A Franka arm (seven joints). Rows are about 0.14 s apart.
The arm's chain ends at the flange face. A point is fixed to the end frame.
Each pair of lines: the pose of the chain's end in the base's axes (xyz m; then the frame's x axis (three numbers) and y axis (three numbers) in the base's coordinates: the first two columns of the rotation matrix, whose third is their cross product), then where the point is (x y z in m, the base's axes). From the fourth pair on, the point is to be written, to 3 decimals.
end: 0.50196, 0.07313, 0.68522, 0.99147, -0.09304, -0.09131, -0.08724, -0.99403, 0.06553
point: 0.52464 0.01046 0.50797
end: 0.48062, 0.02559, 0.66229, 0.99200, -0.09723, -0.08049, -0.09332, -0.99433, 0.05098
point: 0.50513 -0.03480 0.48450
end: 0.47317, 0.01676, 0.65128, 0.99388, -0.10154, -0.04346, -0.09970, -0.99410, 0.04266
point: 0.50410 -0.04293 0.47425
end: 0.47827, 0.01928, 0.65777, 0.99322, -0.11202, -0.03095, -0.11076, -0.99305, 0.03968
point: 0.511 -0.040 0.481
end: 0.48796, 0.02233, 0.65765, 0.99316, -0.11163, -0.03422, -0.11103, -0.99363, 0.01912
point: 0.520 -0.034 0.480
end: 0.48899, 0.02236, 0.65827, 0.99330, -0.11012, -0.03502, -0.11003, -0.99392, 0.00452
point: 0.522 -0.031 0.480
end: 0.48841, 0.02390, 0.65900, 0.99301, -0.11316, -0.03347, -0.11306, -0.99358, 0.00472
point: 0.521 -0.030 0.480
